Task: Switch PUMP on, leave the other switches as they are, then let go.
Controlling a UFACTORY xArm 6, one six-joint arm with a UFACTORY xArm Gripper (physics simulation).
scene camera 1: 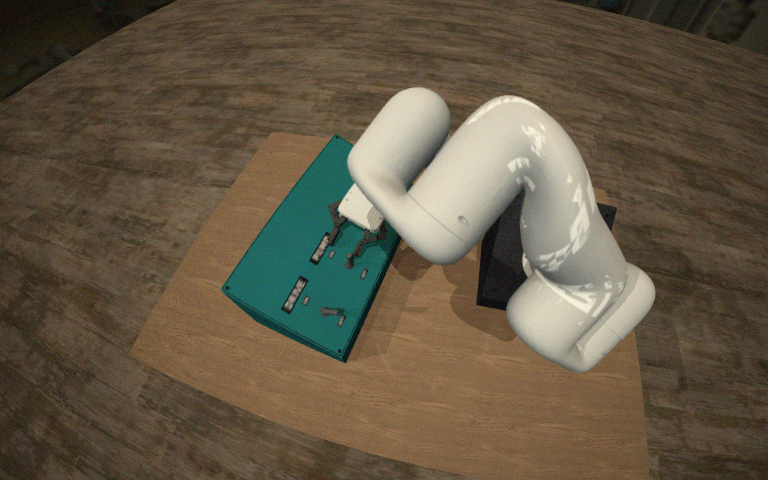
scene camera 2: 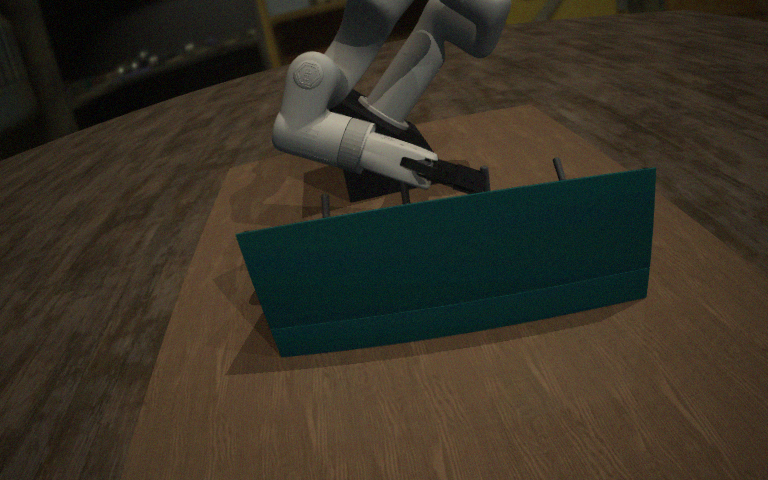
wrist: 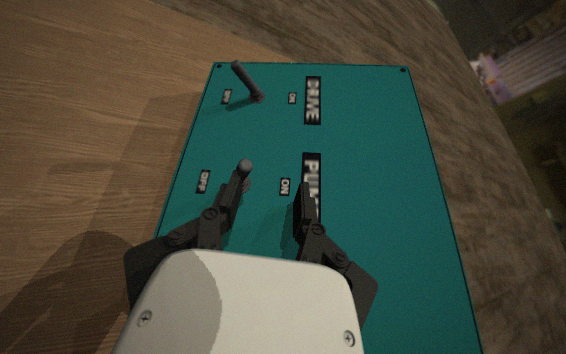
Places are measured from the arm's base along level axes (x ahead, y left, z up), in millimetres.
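Pixels of known places: gripper, fingertip midpoint: [scene camera 1: 340,251] [scene camera 2: 482,184] [wrist: 269,187]; arm's base, link origin: [scene camera 2: 382,114].
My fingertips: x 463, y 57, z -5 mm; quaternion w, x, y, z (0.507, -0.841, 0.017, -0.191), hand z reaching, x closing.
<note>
Ahead of a thing's pixels: the offset from my fingertips to its top centre. "spot": to the spot under its first point. Level surfaces: height alone.
The teal switch panel [scene camera 1: 294,226] [scene camera 2: 453,254] [wrist: 375,175] carries the PUMP switch, whose grey lever @[24 mm back, 14 mm left, 16 mm up] [scene camera 2: 485,173] [wrist: 244,166] stands nearly upright between its OFF label @[spot: 53 mm back, 19 mm left, 51 mm down] [wrist: 203,181] and ON label @[spot: 21 mm ahead, 5 mm left, 11 mm down] [wrist: 284,186]. My gripper [scene camera 1: 340,251] [scene camera 2: 478,182] [wrist: 269,187] has its fingers apart over the PUMP switch. In the wrist view, the left fingertip is against or right beside the lever. The right finger is past ON and covers part of the PUMP nameplate @[spot: 48 mm ahead, 23 mm left, 1 mm up] [wrist: 311,167]. No lever shows clamped between the fingers.
The DRIVE lever @[13 mm back, 134 mm left, 4 mm up] [scene camera 1: 330,311] [scene camera 2: 559,168] [wrist: 244,80] leans toward OFF beside the PUMP switch. Two more levers [scene camera 2: 325,205] [scene camera 2: 405,194] stand on the panel's other side. The arm's dark base [scene camera 1: 495,271] stands on the wooden table @[128 mm down] [scene camera 1: 481,407].
</note>
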